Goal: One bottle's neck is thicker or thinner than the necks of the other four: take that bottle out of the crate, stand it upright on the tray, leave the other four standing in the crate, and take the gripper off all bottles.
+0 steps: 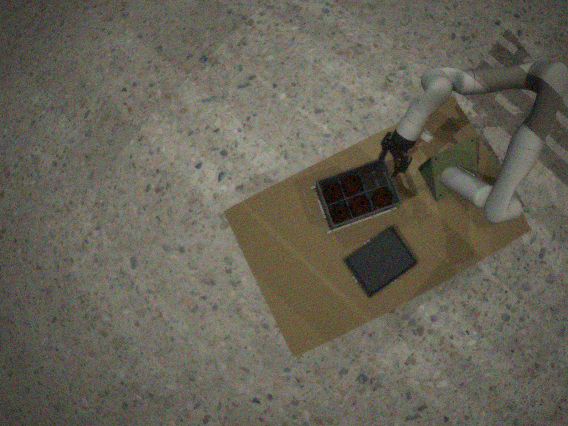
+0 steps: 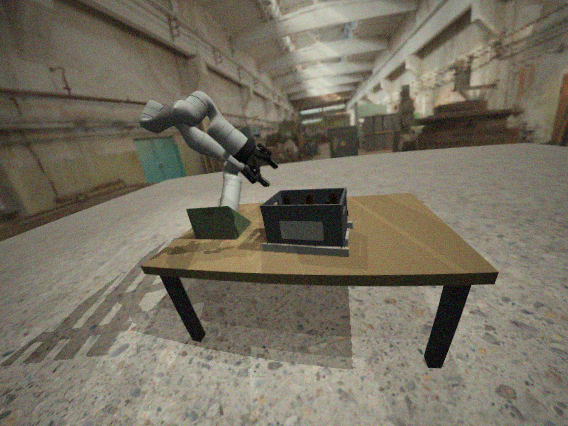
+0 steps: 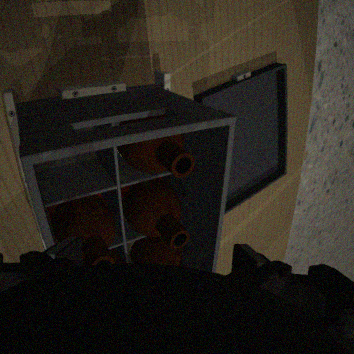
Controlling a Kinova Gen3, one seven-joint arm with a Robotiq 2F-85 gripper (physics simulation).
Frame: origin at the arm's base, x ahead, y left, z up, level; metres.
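Seen in the pictures: gripper, fingertip midpoint: (image 1: 385,168) (image 2: 272,176) (image 3: 156,258); arm's base, link origin: (image 1: 449,175) (image 2: 228,215).
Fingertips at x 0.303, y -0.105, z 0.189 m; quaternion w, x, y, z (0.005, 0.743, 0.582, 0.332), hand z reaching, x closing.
Pixels of each thing's top centre, then the offset from my fingertips to it. "spot": a spot on its surface instead. Level surfaces: height alone.
- dark crate, top centre: (image 3: 150,258) (image 2: 305,196) (image 1: 359,191) dz -0.087, dx +0.099, dy +0.028 m
- compartment, surface spot: (image 1: 371,177) spot: dz -0.254, dx -0.012, dy -0.026 m
- dark tray, surface spot: (image 3: 255,130) (image 1: 385,265) spot: dz -0.257, dx +0.087, dy +0.338 m
- wooden table, surface height: dz -0.262 m
The dark crate (image 1: 350,171) (image 2: 303,212) (image 3: 227,175) stands on the table with several reddish-brown bottles upright in its compartments; one compartment (image 1: 371,177) is empty. The bottle (image 1: 382,197) (image 3: 183,164) beside it, on the tray's side, shows a mouth that looks slightly larger than the mouth of its neighbour (image 1: 358,205) (image 3: 179,238); distances differ, so I cannot tell which neck is odd. Another bottle (image 1: 351,184) (image 3: 104,262) is partly hidden by the gripper. The dark tray (image 1: 382,261) (image 3: 255,130) bears no bottle. My gripper (image 1: 389,166) (image 2: 271,175) (image 3: 156,258) is open and empty, tilted above the crate's empty-compartment end.
A green wedge-shaped block (image 1: 462,152) (image 2: 215,222) stands near the arm's base, beyond the crate's end. Light grey rails (image 2: 305,249) (image 3: 94,91) lie around the crate's foot. The wooden table (image 1: 280,250) (image 2: 400,250) carries them all. The crate's walls rise around the bottles.
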